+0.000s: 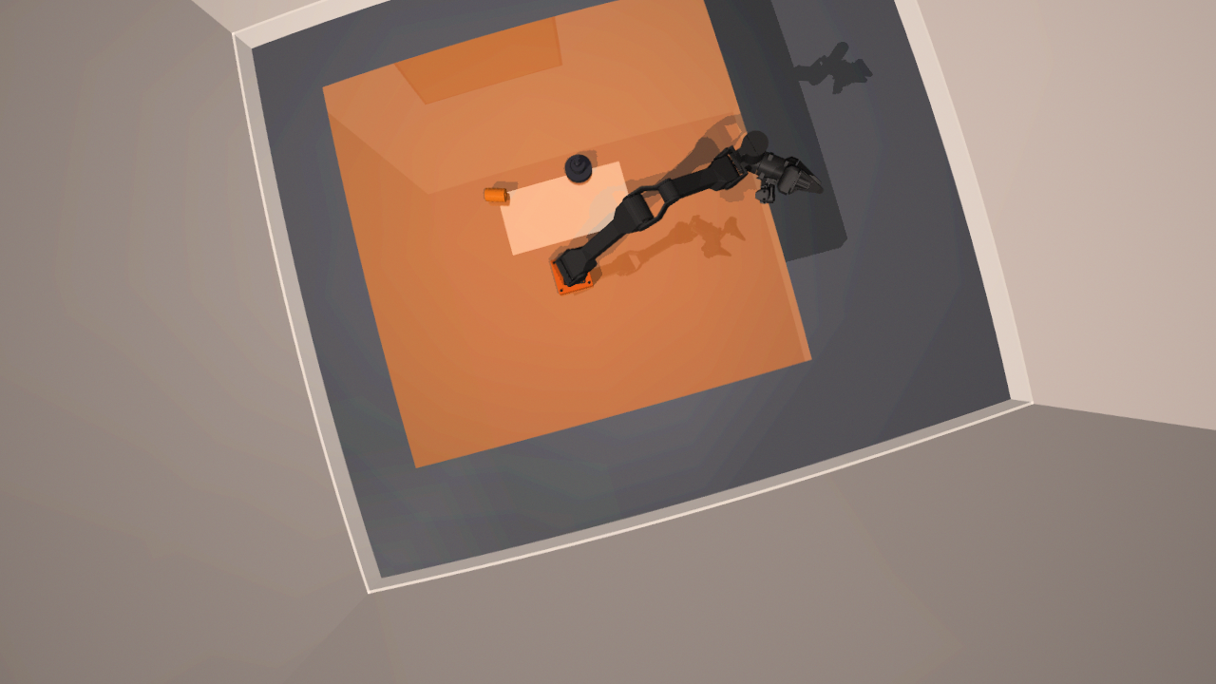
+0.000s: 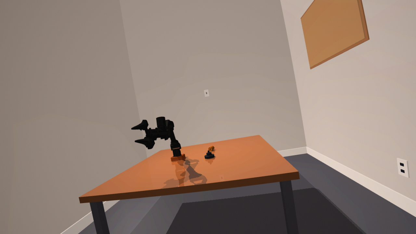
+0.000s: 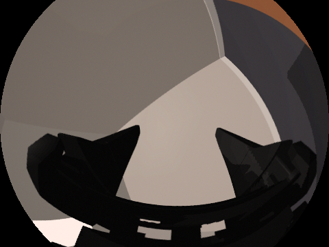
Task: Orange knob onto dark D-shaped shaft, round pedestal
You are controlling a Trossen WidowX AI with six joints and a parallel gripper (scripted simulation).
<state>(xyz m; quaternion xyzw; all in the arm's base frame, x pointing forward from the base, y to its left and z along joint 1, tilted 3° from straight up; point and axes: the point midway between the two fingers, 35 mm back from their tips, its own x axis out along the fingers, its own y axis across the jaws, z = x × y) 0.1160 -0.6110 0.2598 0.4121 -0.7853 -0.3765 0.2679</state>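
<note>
Now: the orange knob 84 cm to the left of my gripper tip, 31 cm below it and 18 cm ahead of it. Round my gripper tip: dark round pedestal (58 cm to the left, 30 cm below, 23 cm ahead).
</note>
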